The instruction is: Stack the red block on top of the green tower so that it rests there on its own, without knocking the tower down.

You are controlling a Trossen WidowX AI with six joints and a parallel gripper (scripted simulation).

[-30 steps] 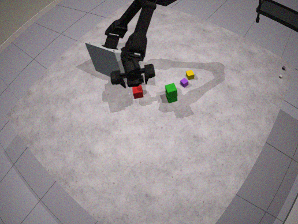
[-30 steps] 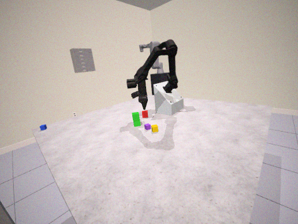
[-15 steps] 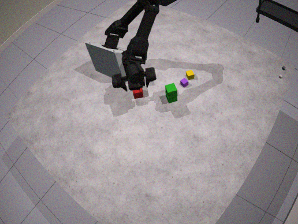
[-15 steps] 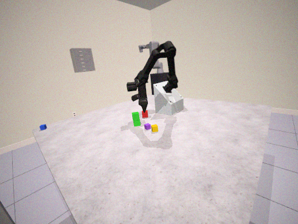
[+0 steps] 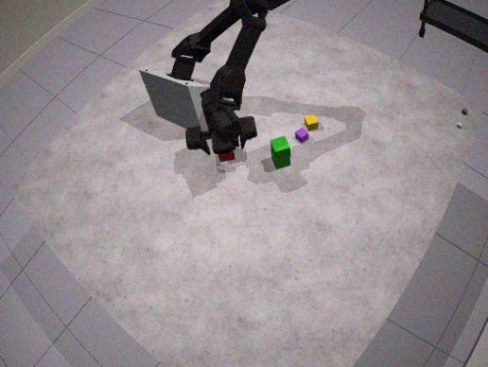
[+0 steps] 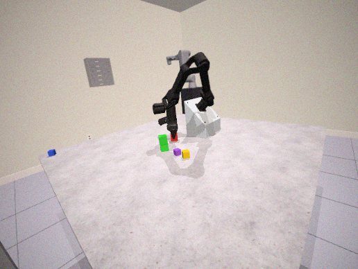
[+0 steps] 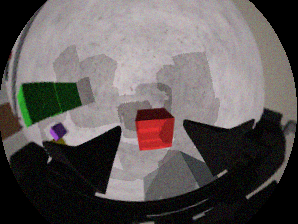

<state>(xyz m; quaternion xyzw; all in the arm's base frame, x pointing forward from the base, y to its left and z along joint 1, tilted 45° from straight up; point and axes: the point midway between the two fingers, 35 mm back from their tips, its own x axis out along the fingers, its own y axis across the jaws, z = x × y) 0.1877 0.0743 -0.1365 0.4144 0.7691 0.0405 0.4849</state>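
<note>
My gripper tip is 18 cm to the right of the purple block, 12 cm short of it and 1 cm above it. The rest, counted from my gripper tip: yellow block 24 cm to the left, 11 cm ahead, 1 cm below; then blue block 63 cm ahead, 42 cm to the right, 1 cm below.
</note>
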